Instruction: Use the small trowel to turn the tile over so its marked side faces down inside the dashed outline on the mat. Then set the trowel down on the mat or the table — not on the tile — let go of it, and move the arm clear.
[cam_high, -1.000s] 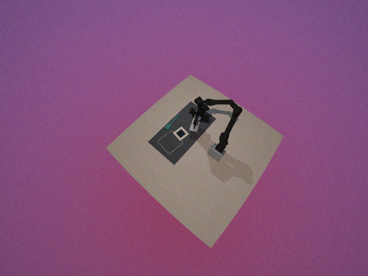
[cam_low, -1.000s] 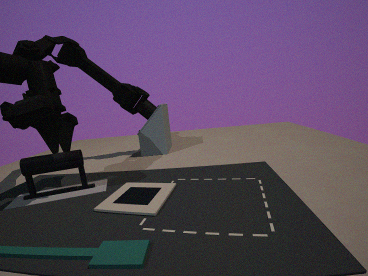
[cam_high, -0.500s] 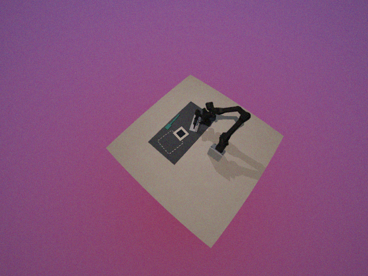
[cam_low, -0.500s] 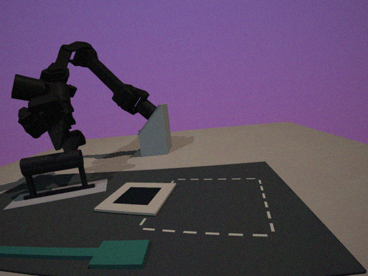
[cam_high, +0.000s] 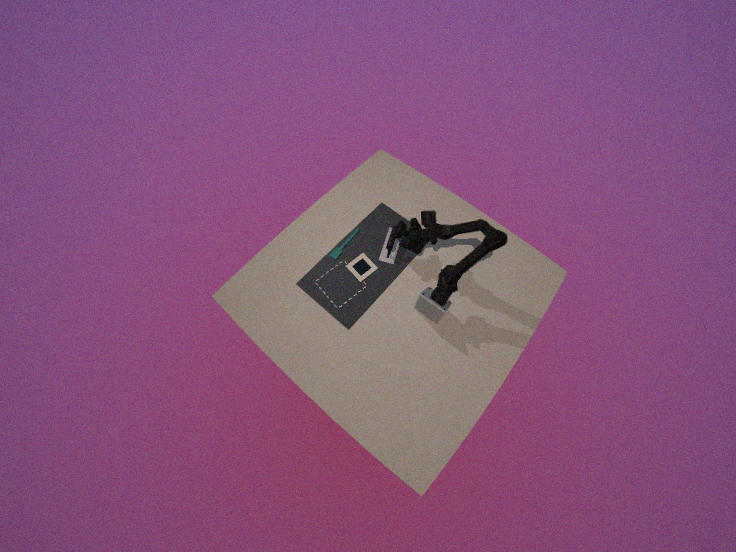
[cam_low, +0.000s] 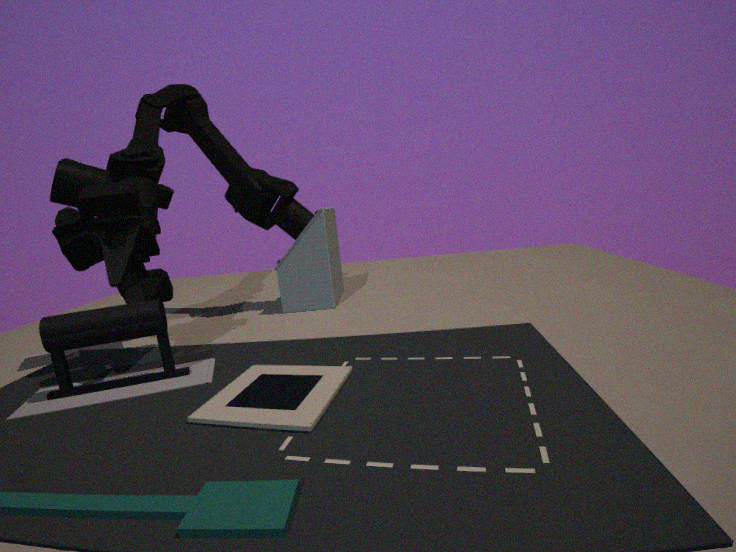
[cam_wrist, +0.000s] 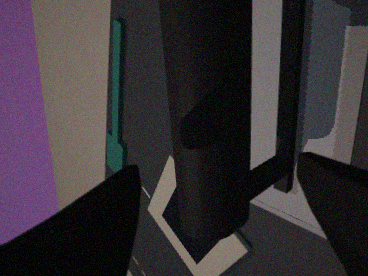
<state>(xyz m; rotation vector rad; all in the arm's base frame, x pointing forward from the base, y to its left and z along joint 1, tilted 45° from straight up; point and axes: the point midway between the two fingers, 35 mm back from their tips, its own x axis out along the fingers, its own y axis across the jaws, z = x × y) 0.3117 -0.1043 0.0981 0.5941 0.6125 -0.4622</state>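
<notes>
My gripper tip is now 130 mm to the right of the dark mat, 110 mm above it and 60 mm short of it. Round my gripper tip: tile: 180 mm to the left, 80 mm below, 50 mm ahead; flat green tool: 200 mm ahead, 160 mm to the left, 80 mm below.
</notes>
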